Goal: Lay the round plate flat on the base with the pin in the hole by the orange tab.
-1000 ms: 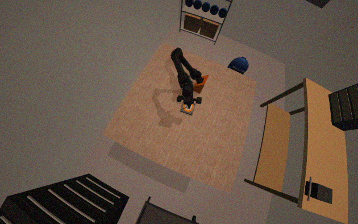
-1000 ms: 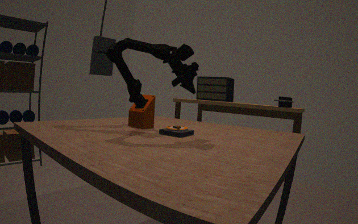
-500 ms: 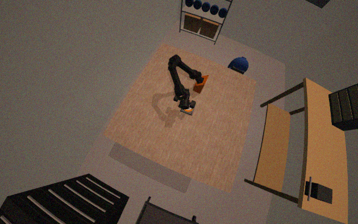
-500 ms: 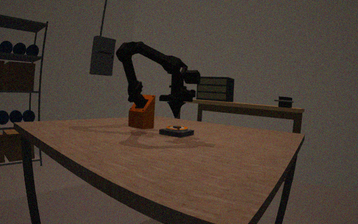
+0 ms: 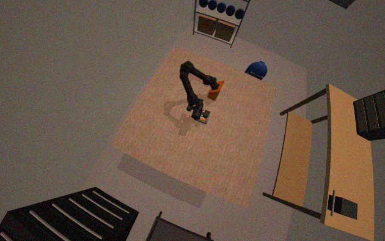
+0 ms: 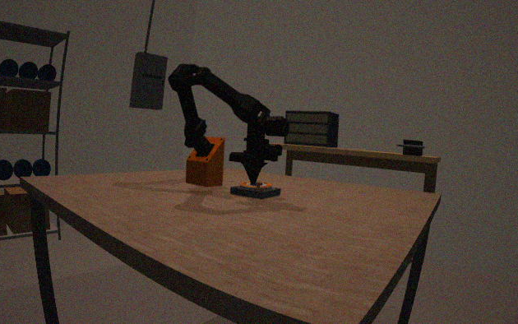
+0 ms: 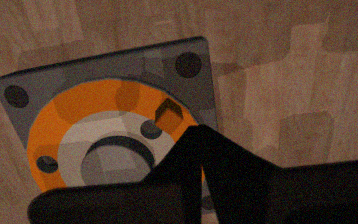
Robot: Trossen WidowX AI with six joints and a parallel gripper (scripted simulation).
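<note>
My gripper tip is now 30 mm to the right of the round orange plate, 10 mm past it and 10 mm above it. From my gripper tip the other things lie so: grey square base: 50 mm to the left, 20 mm below, 20 mm behind.
</note>
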